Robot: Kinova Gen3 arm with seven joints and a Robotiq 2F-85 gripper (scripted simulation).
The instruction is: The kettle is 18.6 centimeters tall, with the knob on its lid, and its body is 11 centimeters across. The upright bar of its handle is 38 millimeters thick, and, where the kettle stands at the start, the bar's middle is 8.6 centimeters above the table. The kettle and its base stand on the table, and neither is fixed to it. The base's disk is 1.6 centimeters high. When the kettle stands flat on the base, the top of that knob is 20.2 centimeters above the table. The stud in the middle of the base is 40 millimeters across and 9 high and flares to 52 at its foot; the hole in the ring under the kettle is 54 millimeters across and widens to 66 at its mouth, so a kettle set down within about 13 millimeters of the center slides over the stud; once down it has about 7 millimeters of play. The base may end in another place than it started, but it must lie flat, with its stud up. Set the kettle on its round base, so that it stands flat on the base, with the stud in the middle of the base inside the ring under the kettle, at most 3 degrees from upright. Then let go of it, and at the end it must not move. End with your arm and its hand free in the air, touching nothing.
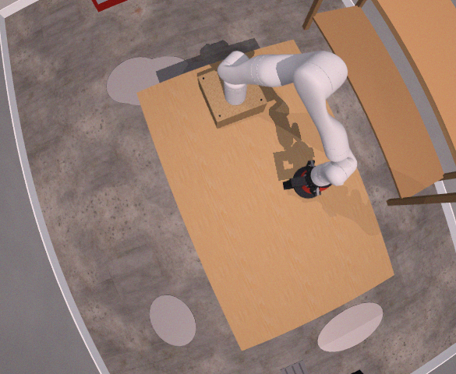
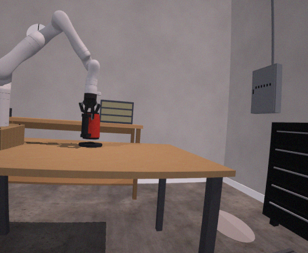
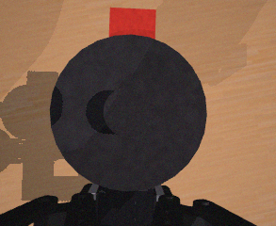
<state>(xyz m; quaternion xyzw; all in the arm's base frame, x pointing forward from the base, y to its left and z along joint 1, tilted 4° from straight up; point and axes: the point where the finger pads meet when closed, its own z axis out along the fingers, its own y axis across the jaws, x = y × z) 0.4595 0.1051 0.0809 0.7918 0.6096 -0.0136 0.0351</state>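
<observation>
My gripper is now 50 mm above the red kettle, 20 mm to the right of it and 10 mm short of it. Round my hand: round black base: 170 mm below, 60 mm to the left, 20 mm ahead.
</observation>
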